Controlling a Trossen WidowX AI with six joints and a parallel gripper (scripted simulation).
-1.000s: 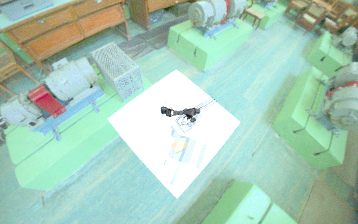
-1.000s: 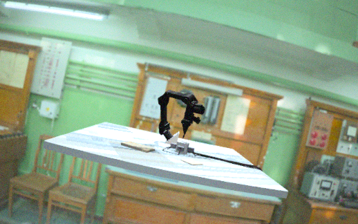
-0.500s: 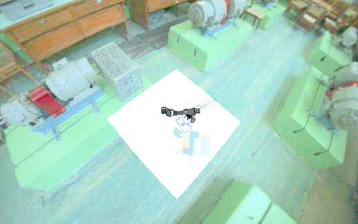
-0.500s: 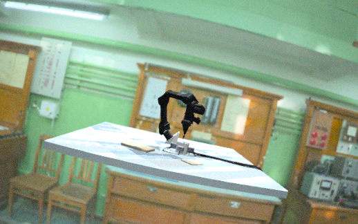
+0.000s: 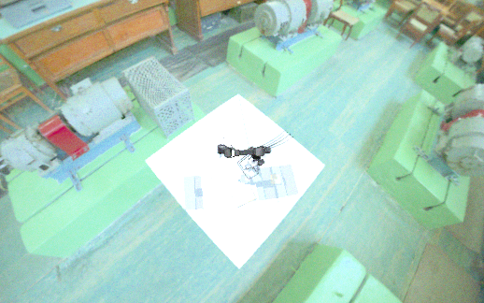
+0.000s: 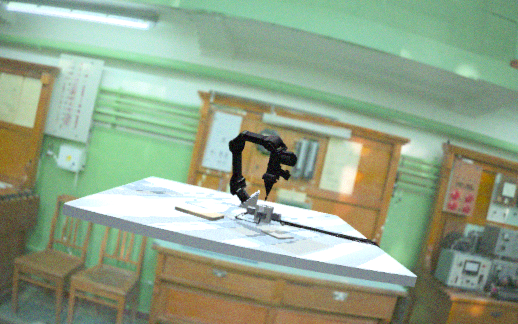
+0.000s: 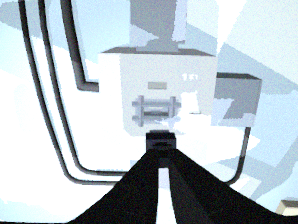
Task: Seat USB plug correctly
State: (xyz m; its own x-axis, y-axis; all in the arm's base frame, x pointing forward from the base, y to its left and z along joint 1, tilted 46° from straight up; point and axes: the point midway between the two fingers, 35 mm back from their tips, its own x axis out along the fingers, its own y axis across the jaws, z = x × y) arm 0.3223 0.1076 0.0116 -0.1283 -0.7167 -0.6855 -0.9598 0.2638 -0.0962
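Now: gripper tip 2 cm above the dark USB plug. Round my gripper tip: USB socket: 6 cm below.
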